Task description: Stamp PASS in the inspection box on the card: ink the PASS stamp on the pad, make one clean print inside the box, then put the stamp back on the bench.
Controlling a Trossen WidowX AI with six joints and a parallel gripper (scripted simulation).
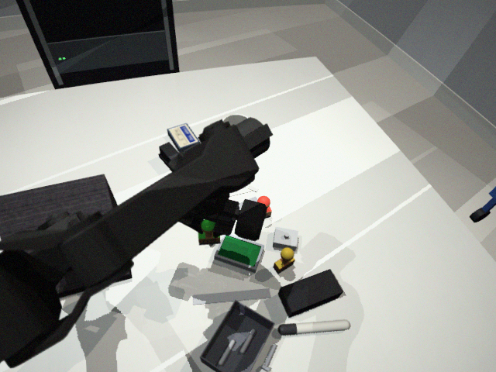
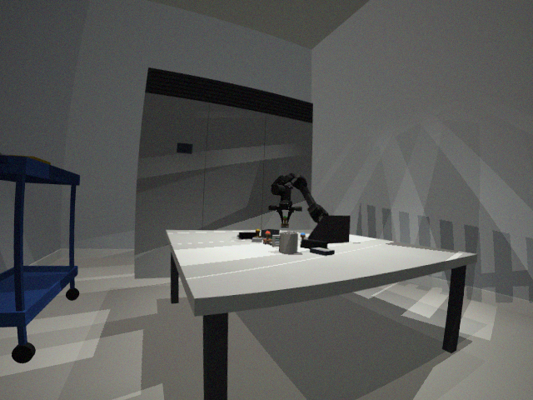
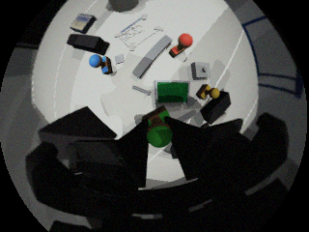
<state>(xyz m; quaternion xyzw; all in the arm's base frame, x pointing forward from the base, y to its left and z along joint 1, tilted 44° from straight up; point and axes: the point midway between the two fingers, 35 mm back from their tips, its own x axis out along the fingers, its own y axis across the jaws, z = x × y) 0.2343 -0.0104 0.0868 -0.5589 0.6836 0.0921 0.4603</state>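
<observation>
My gripper tip is 60 mm short of the green ink pad, 10 mm to the left of it and 100 mm above it. From my gripper tip the other things lie so: green-knobbed stamp: right at my gripper tip; yellow stamp: 140 mm ahead, 60 mm to the right, 80 mm below; grey bar: 80 mm ahead, 100 mm to the left, 90 mm below.
</observation>
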